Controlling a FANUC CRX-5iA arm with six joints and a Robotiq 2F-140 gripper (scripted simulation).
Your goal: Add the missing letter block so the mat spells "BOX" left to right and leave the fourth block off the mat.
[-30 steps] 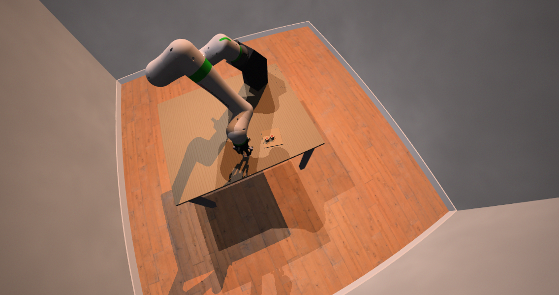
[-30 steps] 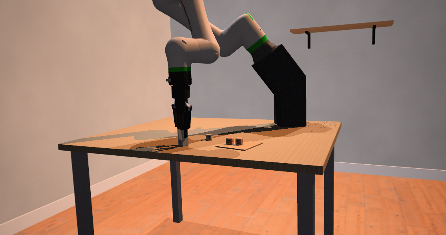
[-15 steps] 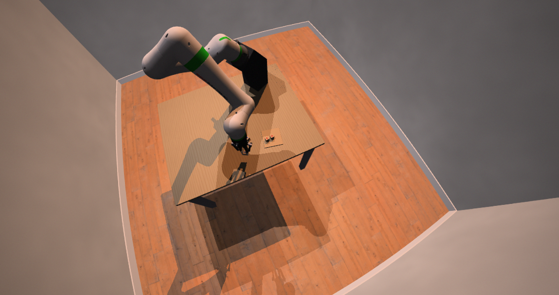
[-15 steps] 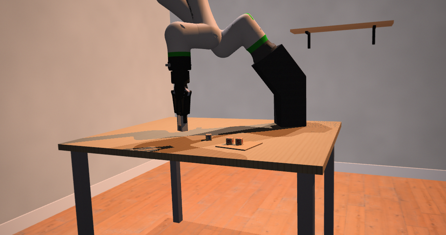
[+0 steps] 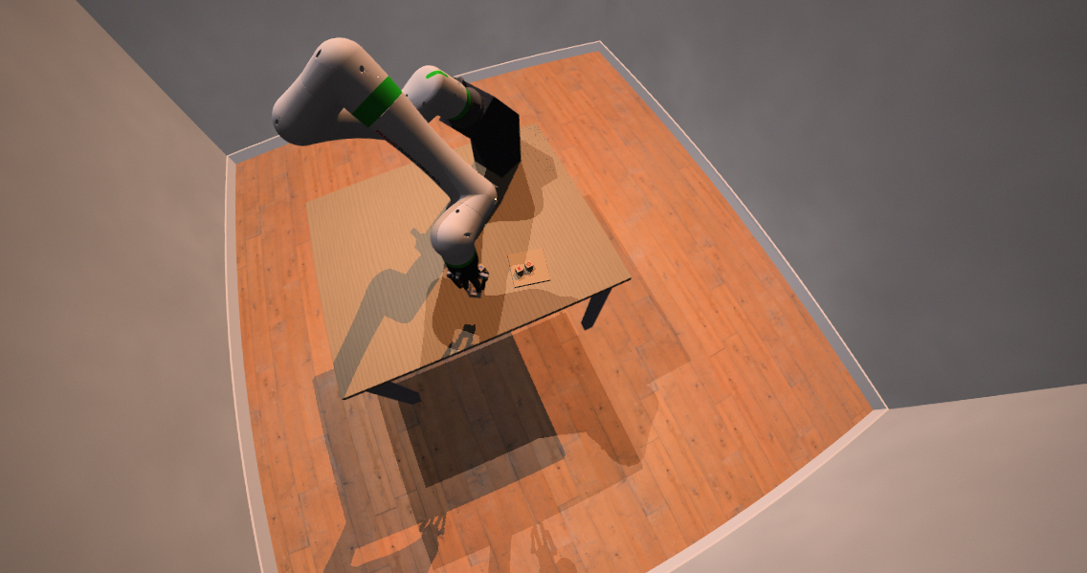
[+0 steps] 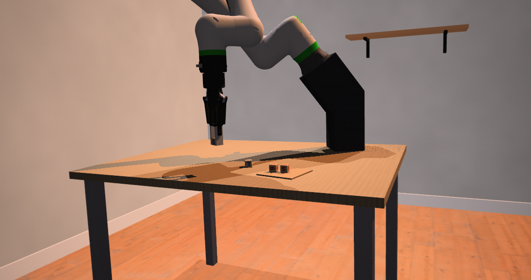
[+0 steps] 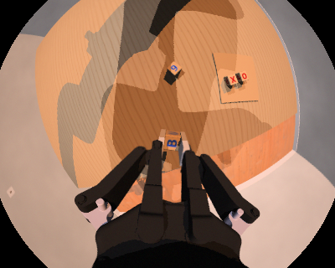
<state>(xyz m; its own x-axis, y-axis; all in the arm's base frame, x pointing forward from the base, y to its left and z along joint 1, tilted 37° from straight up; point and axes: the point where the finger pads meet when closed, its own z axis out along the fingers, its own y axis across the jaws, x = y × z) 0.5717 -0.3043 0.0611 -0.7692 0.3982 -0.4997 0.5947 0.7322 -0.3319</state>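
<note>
Now: hand 3 cm past the thin mat, 23 cm to the right of it and 13 cm above it.
</note>
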